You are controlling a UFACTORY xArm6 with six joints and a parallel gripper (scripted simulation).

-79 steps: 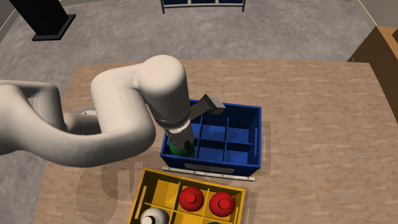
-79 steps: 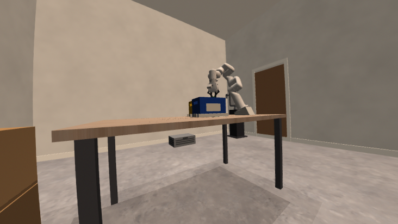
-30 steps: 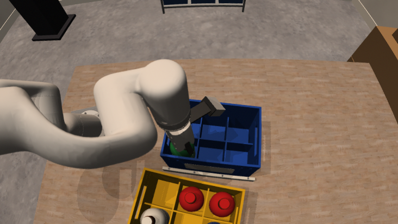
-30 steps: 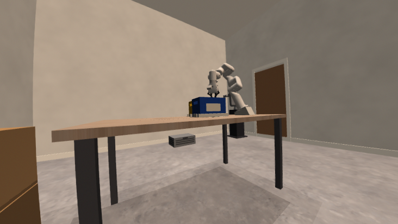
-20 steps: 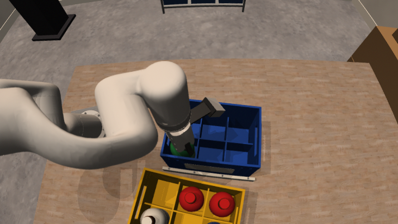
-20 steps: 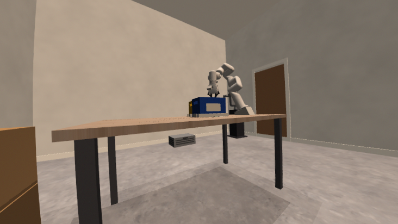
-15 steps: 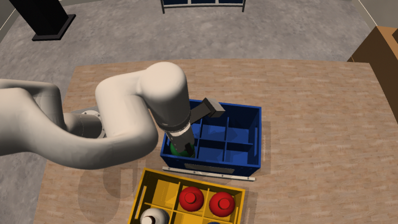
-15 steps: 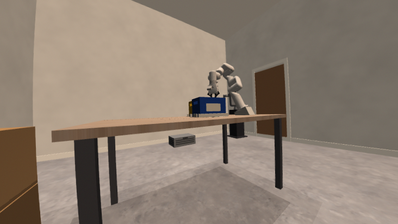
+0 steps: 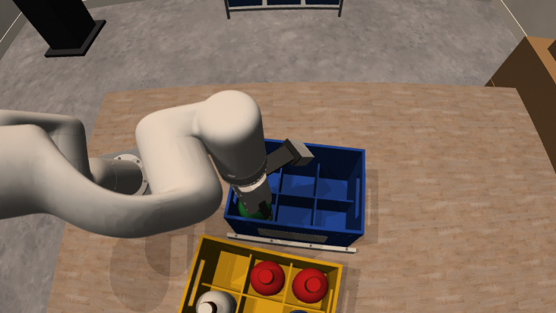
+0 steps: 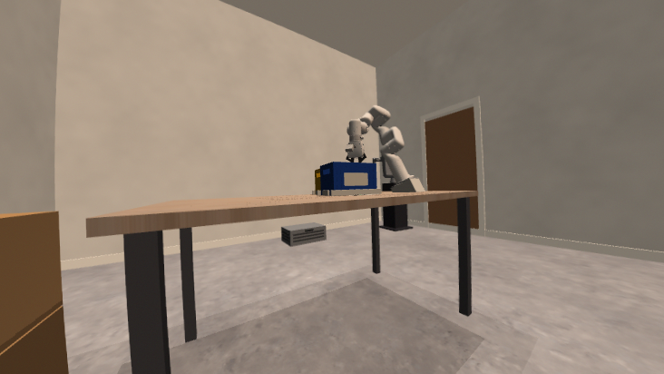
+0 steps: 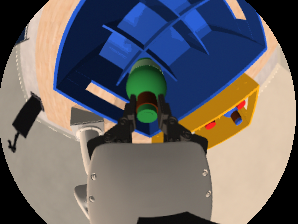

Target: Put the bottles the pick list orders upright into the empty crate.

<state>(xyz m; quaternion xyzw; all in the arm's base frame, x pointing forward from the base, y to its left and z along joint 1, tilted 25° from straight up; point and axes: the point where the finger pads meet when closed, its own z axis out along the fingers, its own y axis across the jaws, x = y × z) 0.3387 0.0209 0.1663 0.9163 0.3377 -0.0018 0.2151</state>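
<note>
Now: hand 70 mm above the green-capped bottle. Round my hand: yellow crate: 190 mm to the right, 90 mm below, 40 mm ahead; then red bottle: 160 mm to the right, 130 mm ahead, 90 mm below; then blue crate: 90 mm below, 90 mm ahead, 40 mm to the left.
</note>
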